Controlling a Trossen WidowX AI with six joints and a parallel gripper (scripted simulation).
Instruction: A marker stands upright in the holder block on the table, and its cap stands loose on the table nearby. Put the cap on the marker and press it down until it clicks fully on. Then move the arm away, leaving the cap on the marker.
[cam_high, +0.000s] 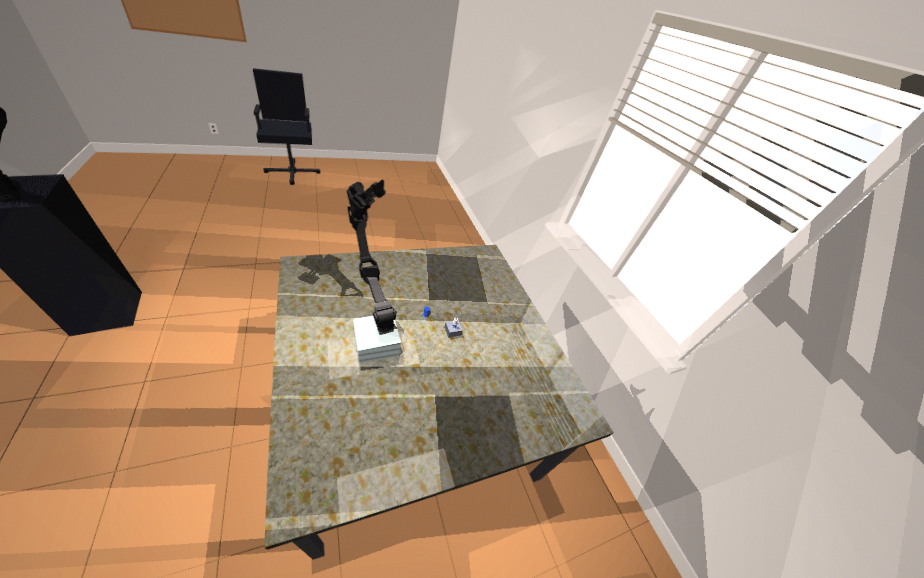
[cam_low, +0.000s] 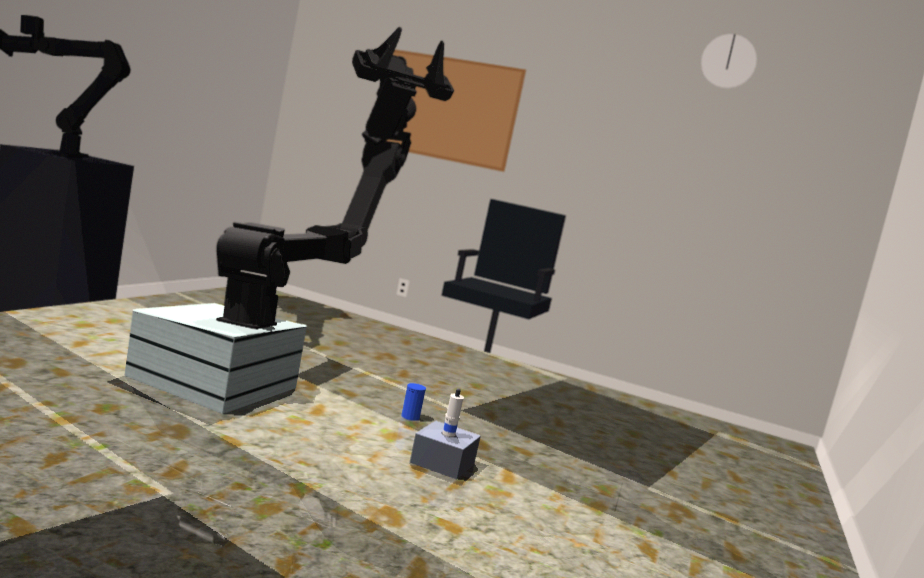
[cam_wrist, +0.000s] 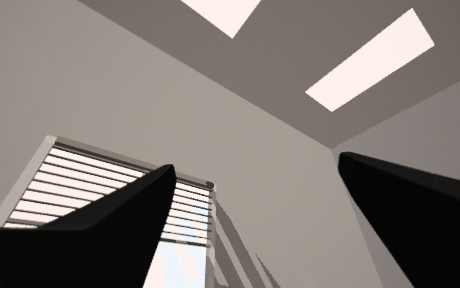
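The blue cap is 190 mm ahead of my gripper tip, 250 mm to the right of it and 570 mm below it. The rest, counted from my gripper tip: grey holder block: 280 mm ahead, 380 mm to the right, 570 mm below.
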